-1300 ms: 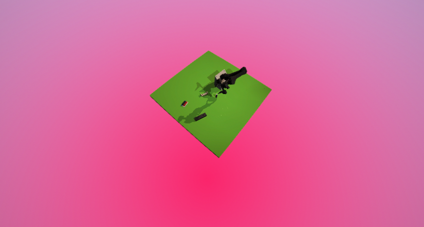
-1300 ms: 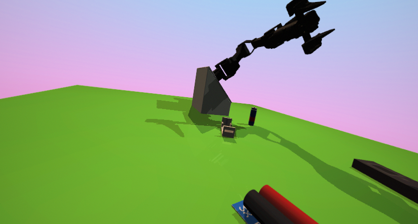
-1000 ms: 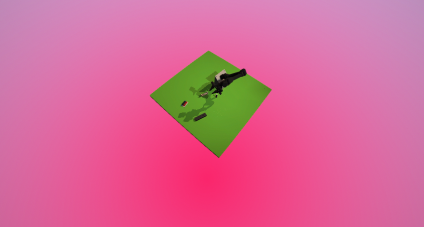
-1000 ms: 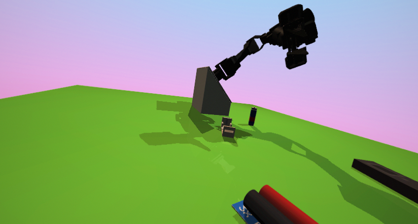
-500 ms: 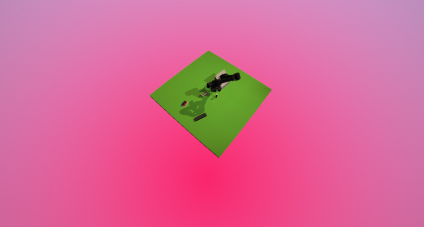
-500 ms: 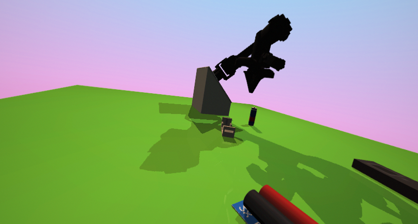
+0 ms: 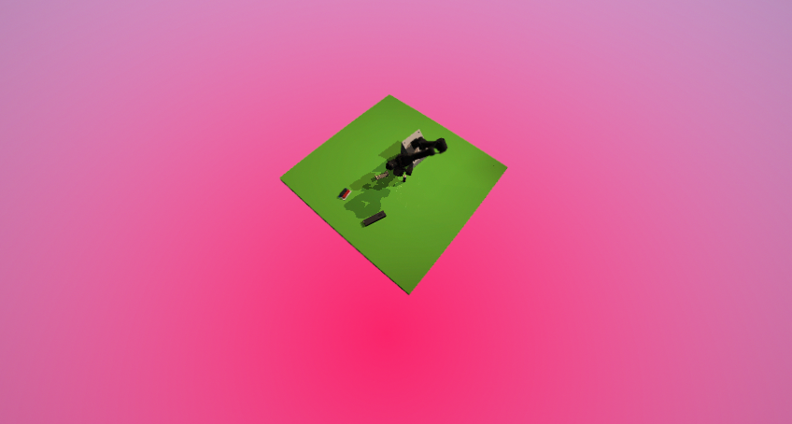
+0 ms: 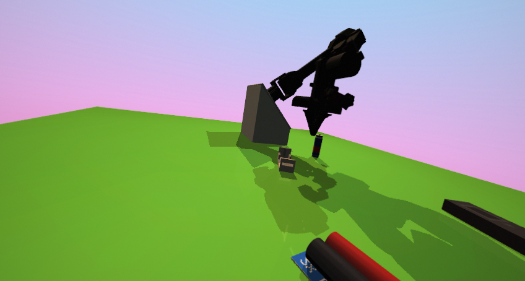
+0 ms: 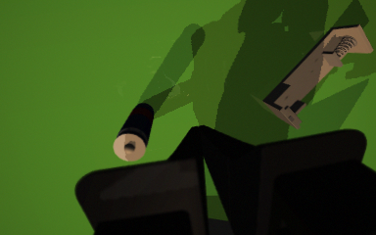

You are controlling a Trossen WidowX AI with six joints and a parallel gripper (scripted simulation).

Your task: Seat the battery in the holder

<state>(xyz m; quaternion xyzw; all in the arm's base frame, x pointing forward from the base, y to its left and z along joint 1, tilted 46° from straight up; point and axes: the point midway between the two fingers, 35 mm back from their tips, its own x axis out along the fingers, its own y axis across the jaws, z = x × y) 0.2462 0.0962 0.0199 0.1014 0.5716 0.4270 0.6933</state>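
The battery lies 40 mm to the left of my gripper tip, 30 mm below it and 20 mm behind it. From my gripper tip the other things lie so: long black bar (350 mm ahead, 120 mm to the left, 50 mm below).
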